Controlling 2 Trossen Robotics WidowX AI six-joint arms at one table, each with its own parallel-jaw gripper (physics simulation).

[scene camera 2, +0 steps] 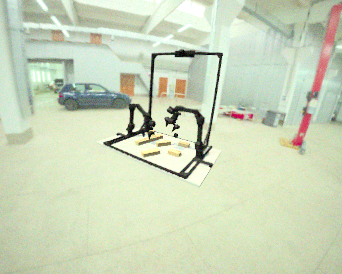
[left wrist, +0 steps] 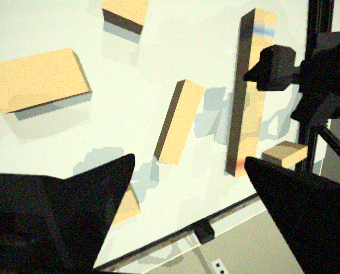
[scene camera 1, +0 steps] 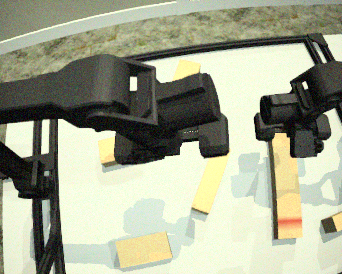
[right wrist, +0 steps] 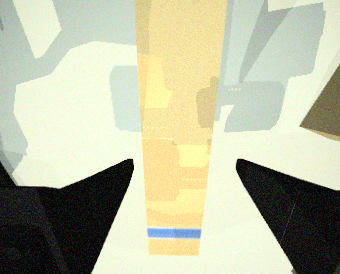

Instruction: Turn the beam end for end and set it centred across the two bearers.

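Where they show: left gripper, between the fingertips: (scene camera 2: 168, 129) (left wrist: 189, 160) (scene camera 1: 187, 154); right gripper, between the fingertips: (scene camera 2: 146, 138) (scene camera 1: 282, 140) (right wrist: 184, 163); left arm's base, origin of its link: (scene camera 2: 199, 157) (scene camera 1: 43, 188); right arm's base, origin of its link: (scene camera 2: 130, 134).
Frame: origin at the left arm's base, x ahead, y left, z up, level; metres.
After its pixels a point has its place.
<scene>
The beam (scene camera 1: 287, 185) @[x 0.621, y -0.105, z 0.019 m] (scene camera 2: 145, 141) @[x 0.621, y 0.050, z 0.006 m] (left wrist: 248, 115) @[x 0.614, y -0.069, z 0.019 m] (right wrist: 175, 120) @[x 0.640, y -0.027, z 0.019 m] is a long wooden bar lying flat on the table, with a red band near one end and a blue band near the other. In scene camera 1 its red end points to the front, and its blue end is hidden under the right gripper. My right gripper (scene camera 1: 289, 134) @[x 0.638, y 0.010, z 0.029 m] (scene camera 2: 149, 135) @[x 0.638, y 0.010, z 0.029 m] (right wrist: 184, 163) @[x 0.638, y 0.010, z 0.029 m] is open over the beam, its fingertips on either side in the right wrist view. My left gripper (scene camera 1: 172, 145) (scene camera 2: 171, 128) @[x 0.380, y -0.033, z 0.185 m] (left wrist: 189, 160) @[x 0.380, y -0.033, z 0.185 m] is open and empty above the table. Which blocks are the bearers I cannot tell.
Shorter wooden blocks lie around: a slanting narrow one (scene camera 1: 210, 185) @[x 0.430, y -0.065, z 0.025 m] (left wrist: 180, 122) @[x 0.437, y -0.041, z 0.025 m], one at the front (scene camera 1: 145, 250) @[x 0.257, y -0.190, z 0.019 m] (left wrist: 125, 207) @[x 0.288, y -0.187, z 0.019 m], one at the back (scene camera 1: 187, 69) @[x 0.441, y 0.274, z 0.019 m], one at the left (scene camera 1: 106, 151) @[x 0.192, y 0.067, z 0.019 m] and one right of the beam (scene camera 1: 332, 223) @[x 0.707, y -0.228, z 0.034 m] (left wrist: 285, 152) @[x 0.744, y -0.209, z 0.026 m]. A black frame (scene camera 1: 225, 46) @[x 0.582, y 0.360, z -0.002 m] edges the table.
</scene>
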